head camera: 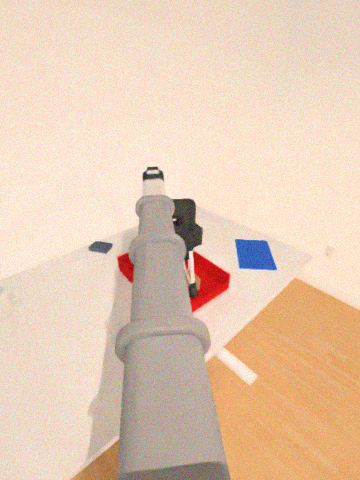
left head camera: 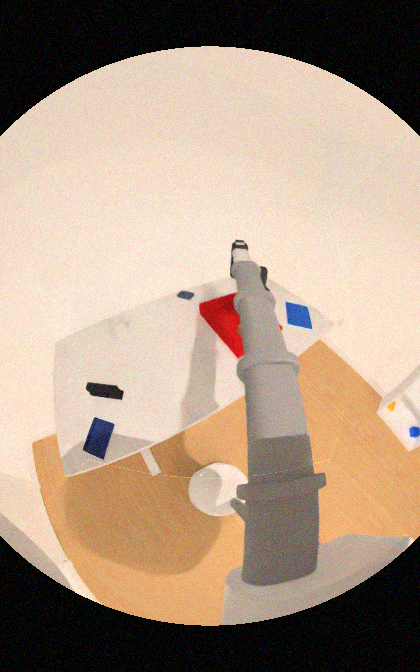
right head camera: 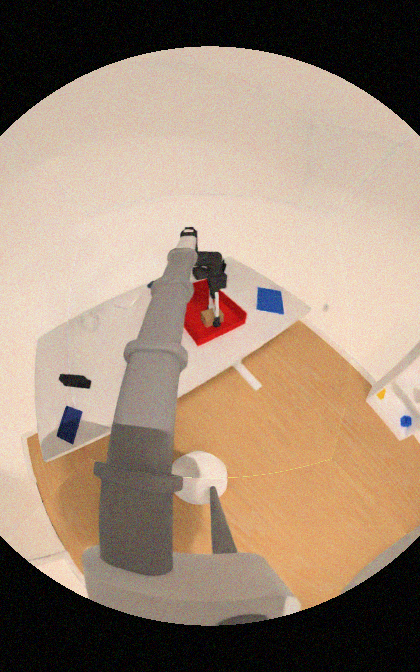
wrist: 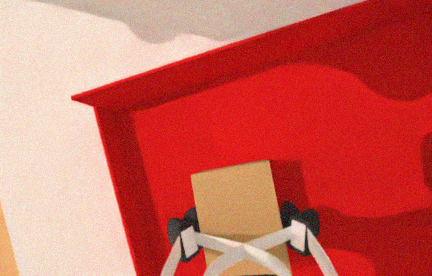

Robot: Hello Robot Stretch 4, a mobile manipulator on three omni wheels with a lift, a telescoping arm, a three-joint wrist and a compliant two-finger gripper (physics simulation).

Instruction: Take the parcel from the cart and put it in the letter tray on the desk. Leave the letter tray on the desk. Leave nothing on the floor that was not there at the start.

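Places are measured from the robot's base along level axes (x right, y down, z ahead), in millimetres.
Where they show: gripper, fingertip midpoint: (wrist: 241,220).
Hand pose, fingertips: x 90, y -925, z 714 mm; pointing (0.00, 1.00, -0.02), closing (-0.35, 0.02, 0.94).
Observation:
Each offset is from my fingertips to the centre of the thing. Level surfaces: height alone.
The tan box-shaped parcel @(dx -6, dy -25, dz -2 mm) (right head camera: 207,318) (wrist: 235,200) is between the two fingertips of my gripper (right head camera: 212,320) (wrist: 241,220), which is shut on it. Parcel and fingertips are inside the outline of the red letter tray @(dx -50, dy -30, dz +62 mm) (head camera: 212,296) (left head camera: 217,327) (right head camera: 225,332) (wrist: 225,62), near one corner. The parcel's shadow falls on the tray floor close beside it; whether its underside touches the floor is hidden. The tray lies on the white desk @(dy +3 mm) (head camera: 65,320) (left head camera: 145,370) (right head camera: 102,350) (wrist: 50,150). My arm covers part of the tray in the head views. The cart cannot be made out for certain.
A blue flat item @(dx +321, dy -1, dz +174 mm) (head camera: 255,254) (left head camera: 299,315) (right head camera: 270,300) lies right of the tray. A small dark item @(dx -351, dy -6, dz +308 mm) (head camera: 100,247) (left head camera: 185,295), a black object (left head camera: 104,390) (right head camera: 75,381) and a navy item (left head camera: 98,438) (right head camera: 69,425) lie further left. A white round object (left head camera: 210,495) (right head camera: 207,465) stands before the desk.

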